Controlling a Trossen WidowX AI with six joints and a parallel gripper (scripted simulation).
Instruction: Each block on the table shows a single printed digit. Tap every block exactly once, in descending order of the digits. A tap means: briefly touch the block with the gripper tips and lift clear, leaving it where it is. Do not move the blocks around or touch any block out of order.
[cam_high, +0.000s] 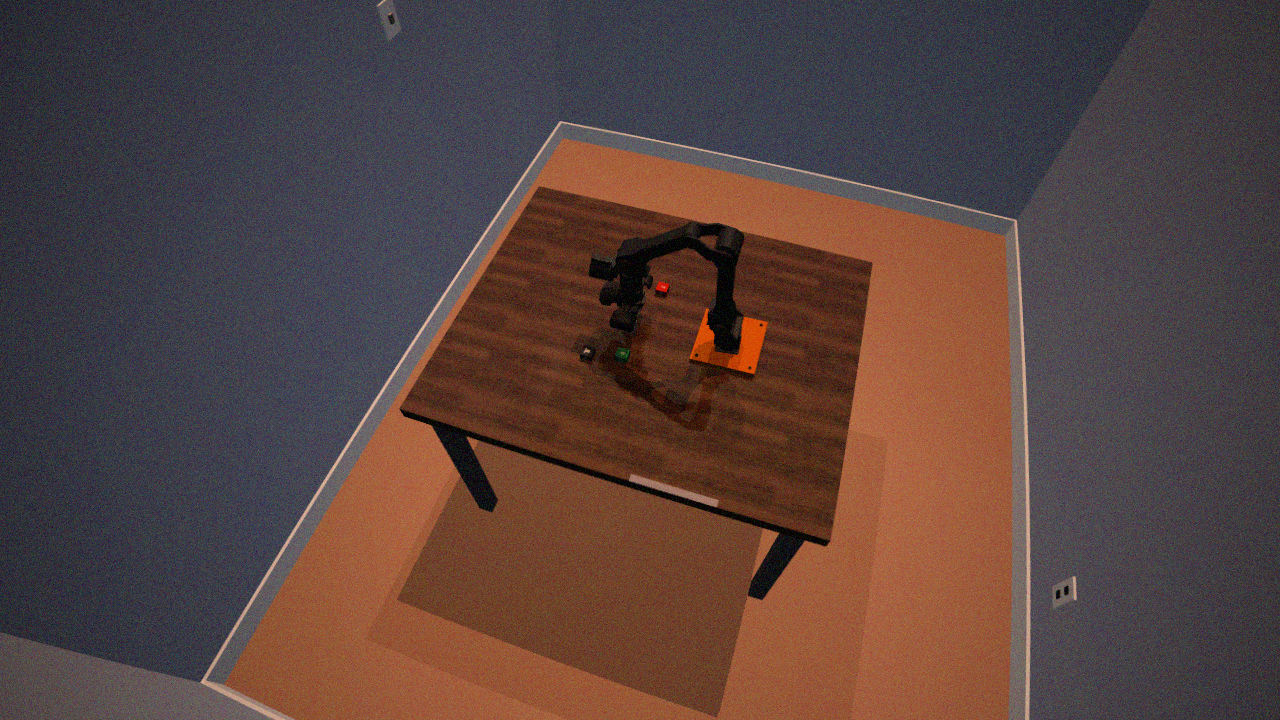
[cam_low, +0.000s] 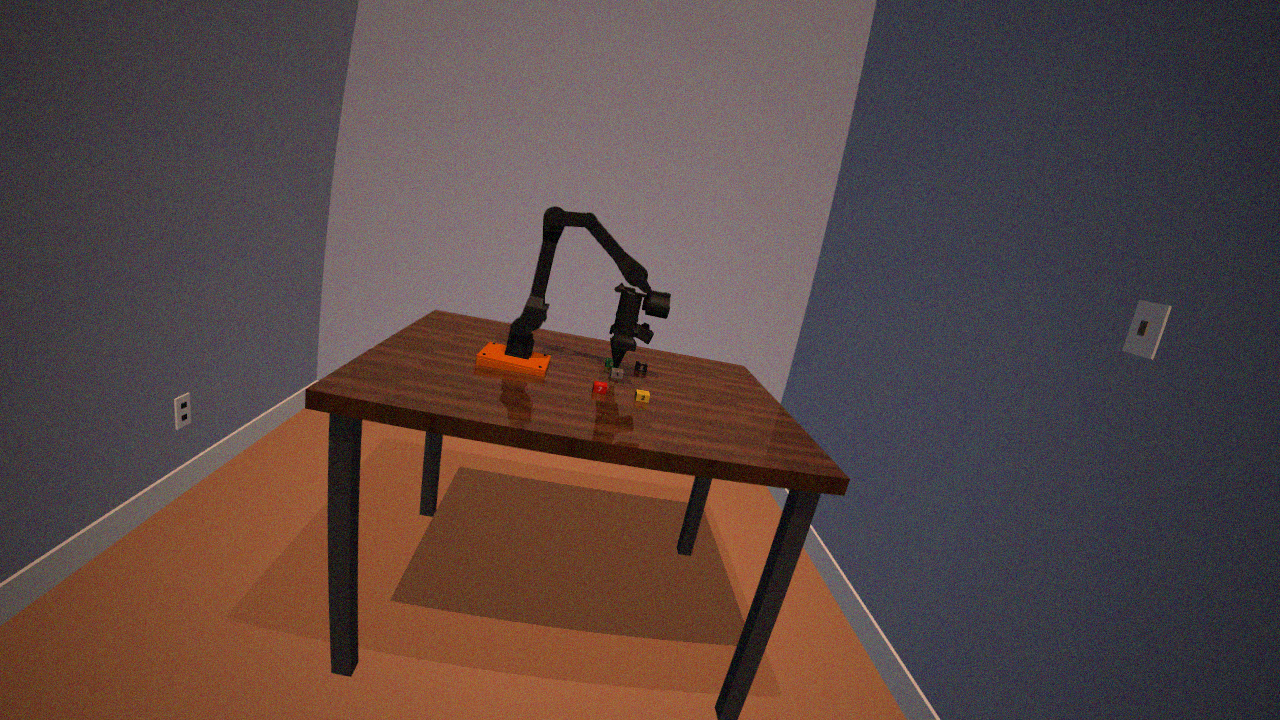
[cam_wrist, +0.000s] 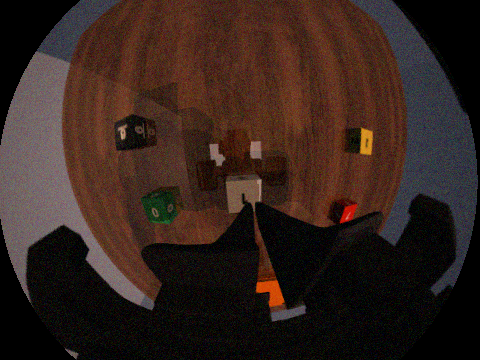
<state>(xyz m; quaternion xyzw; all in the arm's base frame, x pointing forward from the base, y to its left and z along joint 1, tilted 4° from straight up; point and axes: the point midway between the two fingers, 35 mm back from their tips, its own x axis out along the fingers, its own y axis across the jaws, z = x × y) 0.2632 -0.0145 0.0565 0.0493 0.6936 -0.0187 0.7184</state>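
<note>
Now: the white block 1 cm ahead of my gripper tip, 1 cm to the left of it and 2 cm below it. Round my gripper tip: black block (10 cm ahead, 12 cm to the left, 2 cm below); green block (11 cm to the left, 2 cm below); red block (5 cm behind, 14 cm to the right, 2 cm below).
</note>
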